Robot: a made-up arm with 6 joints. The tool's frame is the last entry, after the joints. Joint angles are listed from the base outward.
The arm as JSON. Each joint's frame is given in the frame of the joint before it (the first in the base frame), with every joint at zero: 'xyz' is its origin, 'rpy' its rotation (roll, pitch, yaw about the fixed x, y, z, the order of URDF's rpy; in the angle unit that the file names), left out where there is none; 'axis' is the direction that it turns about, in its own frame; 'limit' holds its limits. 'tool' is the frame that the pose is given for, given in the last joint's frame.
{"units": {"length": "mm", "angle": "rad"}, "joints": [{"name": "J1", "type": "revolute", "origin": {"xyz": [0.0, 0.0, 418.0]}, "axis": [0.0, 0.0, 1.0], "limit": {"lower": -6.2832, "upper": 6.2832}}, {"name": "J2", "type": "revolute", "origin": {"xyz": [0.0, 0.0, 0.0]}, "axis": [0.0, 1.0, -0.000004], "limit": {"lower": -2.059, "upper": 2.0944}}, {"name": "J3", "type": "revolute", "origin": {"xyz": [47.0, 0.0, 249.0]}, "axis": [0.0, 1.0, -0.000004], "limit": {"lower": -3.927, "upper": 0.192}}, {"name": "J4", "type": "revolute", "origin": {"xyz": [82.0, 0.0, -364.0]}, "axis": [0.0, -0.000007, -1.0], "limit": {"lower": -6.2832, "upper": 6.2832}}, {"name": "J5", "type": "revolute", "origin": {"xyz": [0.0, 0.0, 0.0]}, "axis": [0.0, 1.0, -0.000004], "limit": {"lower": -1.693, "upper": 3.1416}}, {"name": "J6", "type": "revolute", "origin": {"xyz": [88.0, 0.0, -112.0]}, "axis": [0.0, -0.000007, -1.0], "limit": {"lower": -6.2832, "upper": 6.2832}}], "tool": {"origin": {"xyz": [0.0, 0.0, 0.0], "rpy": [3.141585, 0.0, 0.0]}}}
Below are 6 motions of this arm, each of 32 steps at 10 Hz.
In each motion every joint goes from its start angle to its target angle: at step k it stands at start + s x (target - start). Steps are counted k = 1, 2, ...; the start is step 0. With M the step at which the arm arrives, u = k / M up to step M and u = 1 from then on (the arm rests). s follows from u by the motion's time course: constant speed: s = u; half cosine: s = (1 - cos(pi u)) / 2; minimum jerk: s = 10 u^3 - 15 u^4 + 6 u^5.
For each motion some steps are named. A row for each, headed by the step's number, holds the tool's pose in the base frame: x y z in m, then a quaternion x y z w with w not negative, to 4 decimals.
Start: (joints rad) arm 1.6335 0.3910 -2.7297 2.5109 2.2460 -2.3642
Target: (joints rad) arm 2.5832 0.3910 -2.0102 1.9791 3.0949 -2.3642
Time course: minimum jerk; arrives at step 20
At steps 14, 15, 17, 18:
14: -0.3512 0.1792 0.8059 0.7164 0.1571 0.3130 0.6034
15: -0.3612 0.1629 0.7895 0.7069 0.1770 0.3569 0.5845
17: -0.3717 0.1411 0.7686 0.6915 0.2035 0.4127 0.5569
18: -0.3738 0.1358 0.7638 0.6873 0.2098 0.4256 0.5500

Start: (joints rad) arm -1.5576 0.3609 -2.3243 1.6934 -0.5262 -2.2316
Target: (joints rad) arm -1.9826 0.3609 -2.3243 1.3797 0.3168 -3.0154
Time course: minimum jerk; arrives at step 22
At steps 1, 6, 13, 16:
1: -0.1250 -0.4934 0.8547 0.3869 -0.4616 0.2676 0.7521
6: -0.1462 -0.4968 0.8654 0.4209 -0.4041 0.2267 0.7798
13: -0.2248 -0.4985 0.9001 0.5385 -0.1426 0.0227 0.8302
16: -0.2510 -0.4947 0.9070 0.5707 -0.0383 -0.0579 0.8182

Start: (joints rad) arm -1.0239 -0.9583 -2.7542 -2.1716 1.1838 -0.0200
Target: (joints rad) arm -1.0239 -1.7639 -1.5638 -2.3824 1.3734 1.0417
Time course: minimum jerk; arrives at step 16
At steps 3, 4, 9, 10, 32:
3: -0.3330 0.4342 0.9427 -0.2166 -0.6603 0.1139 0.7101
4: -0.3340 0.4346 0.9406 -0.2308 -0.6555 0.1257 0.7080
9: -0.3291 0.4195 0.9005 -0.3628 -0.5896 0.2332 0.6829
10: -0.3246 0.4115 0.8881 -0.3899 -0.5702 0.2558 0.6763
32: -0.3079 0.3831 0.8528 -0.4546 -0.5126 0.3130 0.6577

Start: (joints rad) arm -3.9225 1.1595 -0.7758 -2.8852 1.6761 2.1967
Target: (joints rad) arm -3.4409 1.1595 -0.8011 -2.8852 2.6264 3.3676
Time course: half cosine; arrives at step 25
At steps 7, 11, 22, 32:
7: -0.1993 0.2092 0.0087 -0.0420 -0.7369 -0.5217 0.4278
11: -0.2370 0.1997 0.0331 -0.0823 -0.6551 -0.4767 0.5804
22: -0.3071 0.1361 0.1060 -0.1195 -0.4183 -0.1855 0.8811
32: -0.3097 0.1305 0.1108 -0.1186 -0.4026 -0.1603 0.8934

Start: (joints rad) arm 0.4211 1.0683 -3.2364 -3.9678 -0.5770 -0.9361
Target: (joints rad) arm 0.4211 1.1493 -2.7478 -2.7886 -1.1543 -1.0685
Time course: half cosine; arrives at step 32
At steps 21, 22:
21: 0.5455 0.2508 0.4856 -0.6158 0.6979 -0.0907 0.3541
22: 0.5396 0.2558 0.4766 -0.6194 0.7052 -0.0615 0.3395

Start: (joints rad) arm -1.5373 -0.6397 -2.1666 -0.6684 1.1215 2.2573
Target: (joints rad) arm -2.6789 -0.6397 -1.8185 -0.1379 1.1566 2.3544
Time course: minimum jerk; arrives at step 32
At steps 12, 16, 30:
12: -0.0501 -0.0586 1.1033 -0.4021 -0.5557 0.7221 0.0897
16: -0.0776 -0.0805 1.0852 -0.4771 -0.5416 0.6809 0.1238
30: -0.1703 -0.0751 1.0356 -0.6524 -0.4519 0.5860 0.1637

